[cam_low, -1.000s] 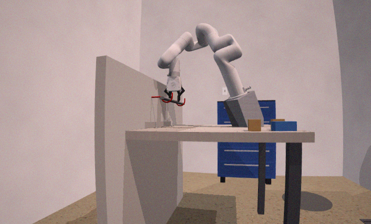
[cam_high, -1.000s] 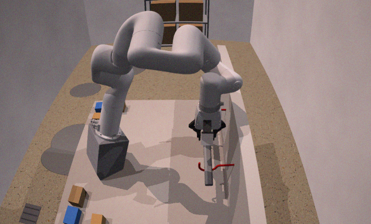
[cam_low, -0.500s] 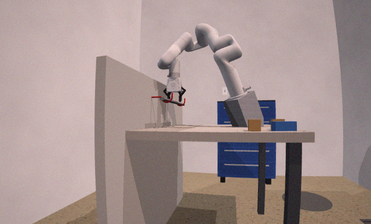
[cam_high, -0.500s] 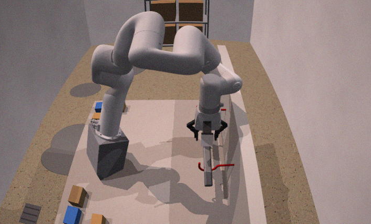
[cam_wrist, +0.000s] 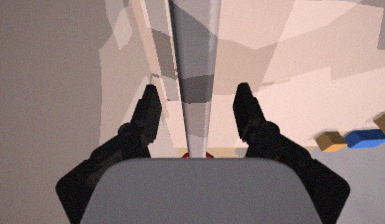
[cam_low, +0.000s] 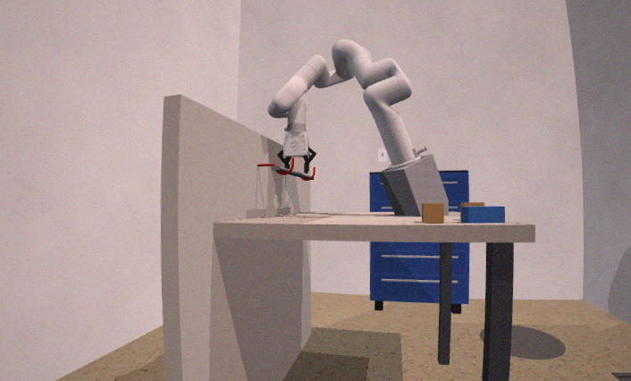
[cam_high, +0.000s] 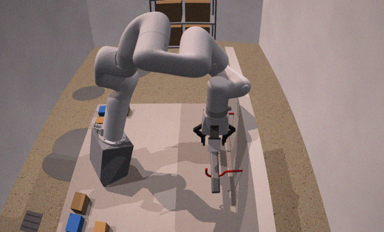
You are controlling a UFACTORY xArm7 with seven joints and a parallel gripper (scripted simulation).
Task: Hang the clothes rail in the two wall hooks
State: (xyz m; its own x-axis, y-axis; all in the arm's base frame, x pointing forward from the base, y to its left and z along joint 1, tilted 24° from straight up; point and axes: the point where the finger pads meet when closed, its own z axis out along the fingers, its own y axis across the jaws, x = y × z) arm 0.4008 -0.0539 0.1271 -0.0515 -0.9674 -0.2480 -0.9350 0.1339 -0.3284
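My gripper is now 2 cm above the clothes rail. The rest, counted from my hand: wall panel (12 cm ahead, 1 cm to the right, 40 cm below).
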